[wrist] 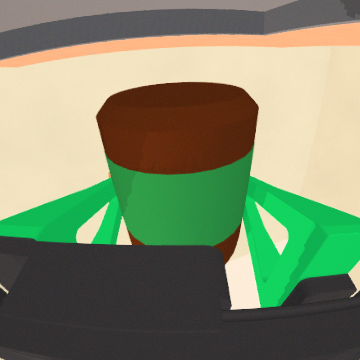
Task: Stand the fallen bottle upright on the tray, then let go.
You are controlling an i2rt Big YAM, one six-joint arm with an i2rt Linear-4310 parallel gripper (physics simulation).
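Places are measured from the arm's base along level axes (x ahead, y left, z up), in centimetres.
Pixels of known places: gripper, fingertip midpoint: (181,181).
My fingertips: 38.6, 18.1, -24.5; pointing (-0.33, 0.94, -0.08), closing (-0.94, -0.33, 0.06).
For each thing: its top centre in the pictures, then the offset to it from my fingertips, as dx, dy, dz. Level surfaces: height alone.
- bottle, middle of its top: (188,282) +0.3, -0.9, +9.9
- tray, middle of its top: (135,10) +1.5, +0.0, -9.2
- table, its level: dz -11.7
The bottle (182,200) is brown with a wide green band and stands out in the middle of the wrist view. Its brown end faces the upper part of the view, and its other end is hidden behind the dark gripper body. My gripper (181,181) is shut on the bottle, with one bright green finger against each side. The tray (150,29) shows as a dark grey edge across the top of the view, beyond the bottle's brown end. Whether the bottle touches the tray cannot be seen.
A thin orange strip of table (310,39) runs along below the tray's edge. Beyond the bottle and fingers lies a pale cream surface (50,130). The top right corner holds a dark patch, partly cut off.
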